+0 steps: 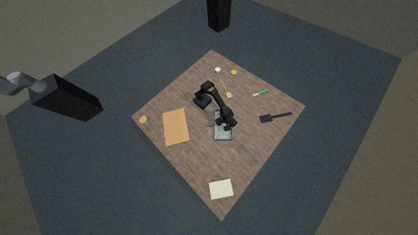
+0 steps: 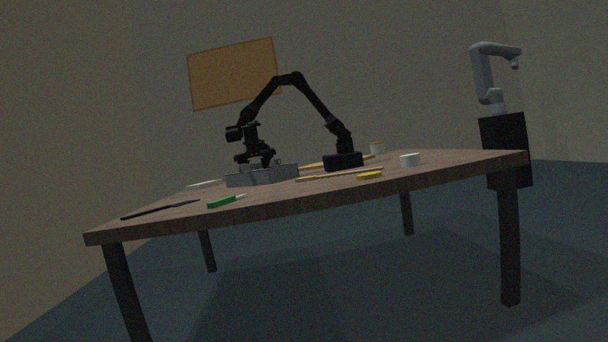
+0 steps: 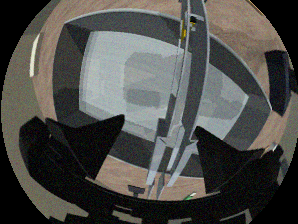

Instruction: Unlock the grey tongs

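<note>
Right now my gripper tip is 10 mm past the roasting tin and 20 mm to the left of it. The rest, counted from my gripper tip: green-handled tool: 10 mm behind, 520 mm to the left, 20 mm below; wooden board: 310 mm behind, 380 mm to the right, 20 mm below; black spatula: 260 mm ahead, 410 mm to the left, 30 mm below.
</note>
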